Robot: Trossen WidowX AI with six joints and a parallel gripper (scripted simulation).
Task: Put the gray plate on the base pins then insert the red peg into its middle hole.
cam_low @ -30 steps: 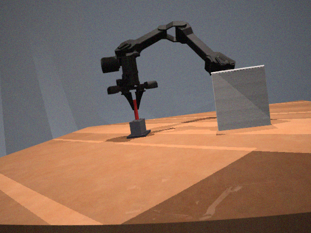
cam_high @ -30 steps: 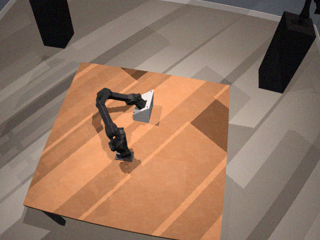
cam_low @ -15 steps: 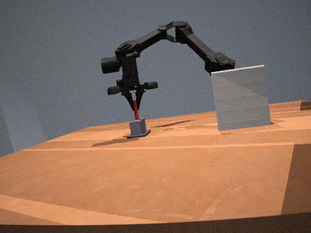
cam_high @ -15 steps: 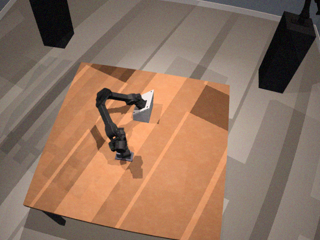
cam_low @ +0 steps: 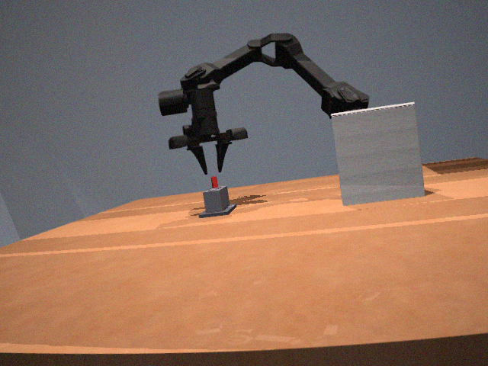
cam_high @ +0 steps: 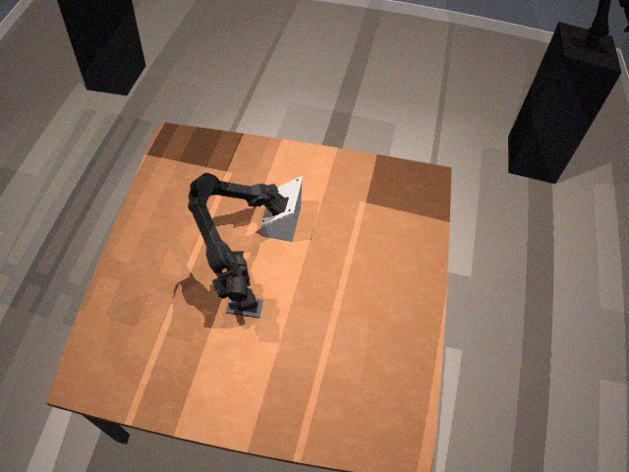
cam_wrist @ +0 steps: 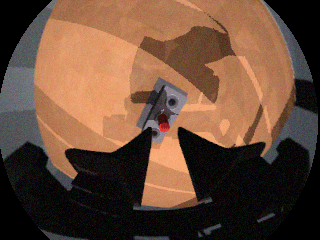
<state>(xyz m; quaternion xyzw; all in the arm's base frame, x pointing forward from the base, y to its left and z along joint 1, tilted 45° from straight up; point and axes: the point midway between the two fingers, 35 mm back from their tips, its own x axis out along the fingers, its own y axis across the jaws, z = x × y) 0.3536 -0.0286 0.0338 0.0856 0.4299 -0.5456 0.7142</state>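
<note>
The red peg is 50 mm below my gripper tip. Also, from my gripper tip: gray plate: 50 mm below; then dark base: 90 mm below.
</note>
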